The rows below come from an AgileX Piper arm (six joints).
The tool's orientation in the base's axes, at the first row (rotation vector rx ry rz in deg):
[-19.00, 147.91, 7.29]
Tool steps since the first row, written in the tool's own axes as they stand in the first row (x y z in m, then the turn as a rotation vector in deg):
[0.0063, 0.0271, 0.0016, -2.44, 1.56, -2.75]
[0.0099, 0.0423, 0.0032, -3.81, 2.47, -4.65]
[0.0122, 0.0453, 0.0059, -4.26, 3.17, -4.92]
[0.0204, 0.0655, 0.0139, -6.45, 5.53, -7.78]
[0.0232, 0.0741, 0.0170, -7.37, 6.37, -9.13]
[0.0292, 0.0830, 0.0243, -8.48, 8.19, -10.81]
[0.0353, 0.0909, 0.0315, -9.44, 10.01, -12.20]
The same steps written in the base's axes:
[-0.0115, 0.0251, -0.0040, 0.26, 1.59, 3.65]
[-0.0176, 0.0393, -0.0068, 0.22, 2.46, 6.01]
[-0.0190, 0.0421, -0.0102, 0.28, 3.19, 6.49]
[-0.0270, 0.0611, -0.0208, 0.07, 5.49, 10.13]
[-0.0301, 0.0693, -0.0247, -0.05, 6.28, 11.78]
[-0.0338, 0.0778, -0.0338, -0.43, 8.01, 13.84]
[-0.0373, 0.0852, -0.0429, -0.79, 9.75, 15.57]

